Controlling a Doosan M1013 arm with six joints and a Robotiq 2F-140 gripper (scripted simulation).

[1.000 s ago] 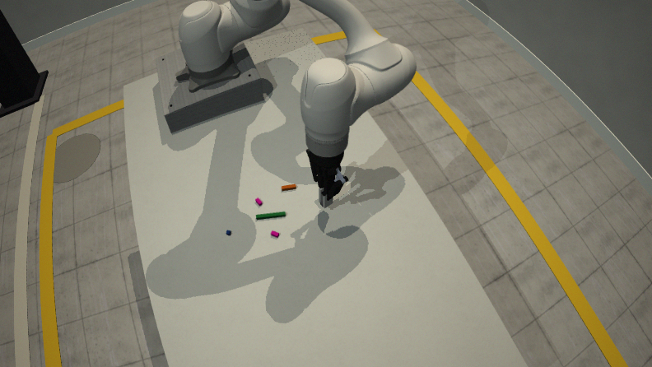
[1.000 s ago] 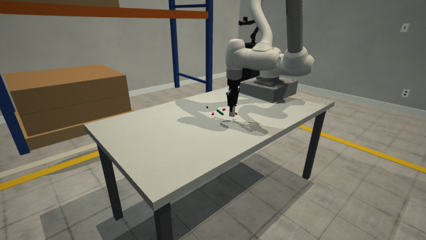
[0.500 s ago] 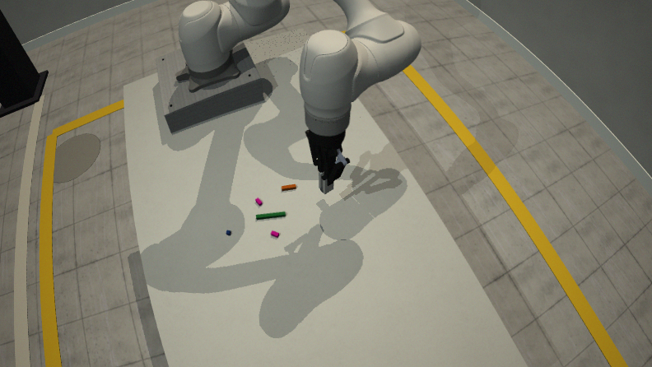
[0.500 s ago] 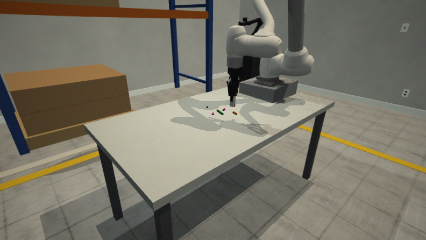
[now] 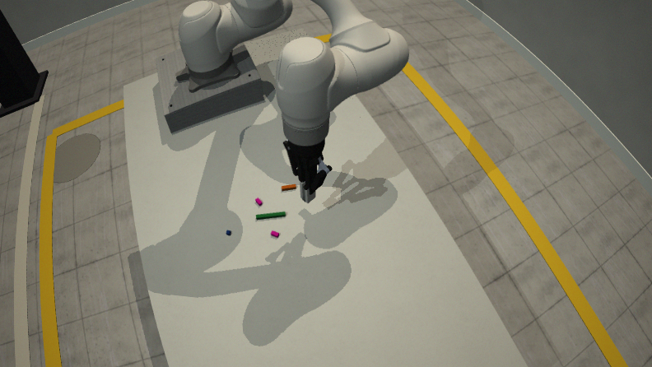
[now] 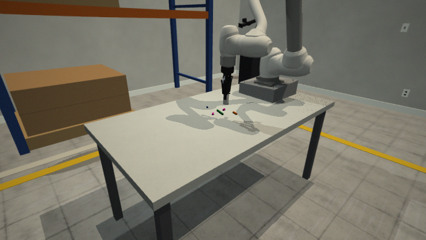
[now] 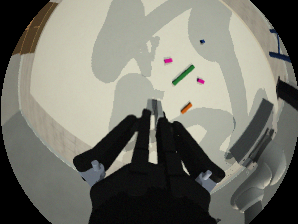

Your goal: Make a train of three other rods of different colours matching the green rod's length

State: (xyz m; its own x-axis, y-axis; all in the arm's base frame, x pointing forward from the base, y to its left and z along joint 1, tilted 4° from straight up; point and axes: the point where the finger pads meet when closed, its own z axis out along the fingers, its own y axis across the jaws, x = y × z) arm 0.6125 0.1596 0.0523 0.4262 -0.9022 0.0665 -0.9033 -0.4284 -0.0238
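Now: hand 2 cm past the small blue rod, 22 cm to the left of it and 13 cm above it. The rest, counted from my hand: grey rod: 3 cm below; then green rod: 4 cm behind, 10 cm to the right, 13 cm below; then orange rod: 11 cm behind, 2 cm to the right, 13 cm below.
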